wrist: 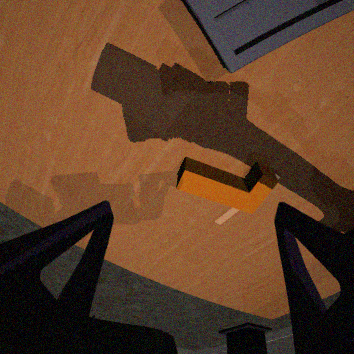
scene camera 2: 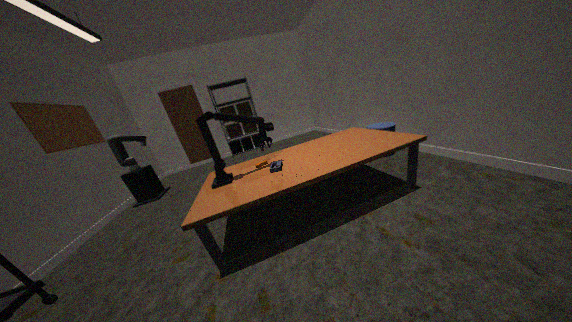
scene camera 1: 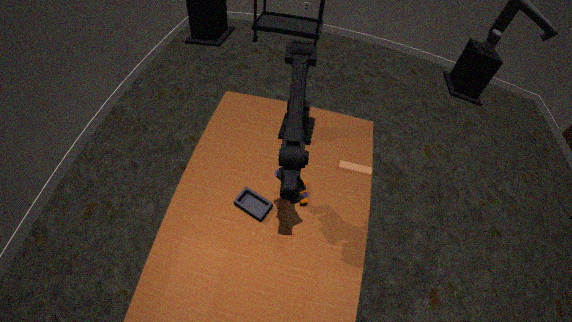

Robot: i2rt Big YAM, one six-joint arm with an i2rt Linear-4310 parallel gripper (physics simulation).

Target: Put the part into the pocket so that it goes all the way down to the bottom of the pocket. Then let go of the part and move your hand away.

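Places are measured from the arm's base along level axes (x ahead, y left, z up), in metres.
Pixels of known places: gripper, between the fingertips: (wrist: 191, 210) (scene camera 2: 266, 149); arm's base, origin of its link: (scene camera 2: 222, 178).
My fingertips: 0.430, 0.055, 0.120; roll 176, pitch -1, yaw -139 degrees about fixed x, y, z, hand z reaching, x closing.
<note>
For each thing: its top centre in the pictures, then the offset to it from my fingertips, as dx, dy, dz. Level surfaces: height alone.
- orange L-shaped block, centre of its top: (wrist: 227, 184) (scene camera 1: 299, 191) (scene camera 2: 261, 162) -0.077, +0.032, -0.118
- dark grey rectangular block, centre of its top: (scene camera 1: 253, 202) (scene camera 2: 275, 164) +0.028, -0.142, -0.112
- wooden table, height of its surface: dz -0.148
The part, an orange L-shaped block (scene camera 1: 303, 202) (scene camera 2: 261, 164) (wrist: 220, 192), lies on the table. In scene camera 1 the arm hides most of it. The pocket is in a dark grey rectangular block (scene camera 1: 247, 212) (scene camera 2: 276, 166) (wrist: 270, 45), which lies on the table apart from the part; its near corner shows at the top right of the wrist view. My gripper (scene camera 1: 291, 185) (scene camera 2: 266, 146) (wrist: 191, 210) is open with nothing between its fingers. It hangs above the table over the area of the part, which shows beyond and between the fingertips in the wrist view.
The wooden table (scene camera 1: 200, 265) (scene camera 2: 320, 155) carries the arm's base at one end. A pale strip (scene camera 1: 355, 167) (wrist: 227, 216) lies on it near one side edge. Shadows of the arm fall around the part. A cart (scene camera 1: 287, 25) and other robots on pedestals stand off the table.
</note>
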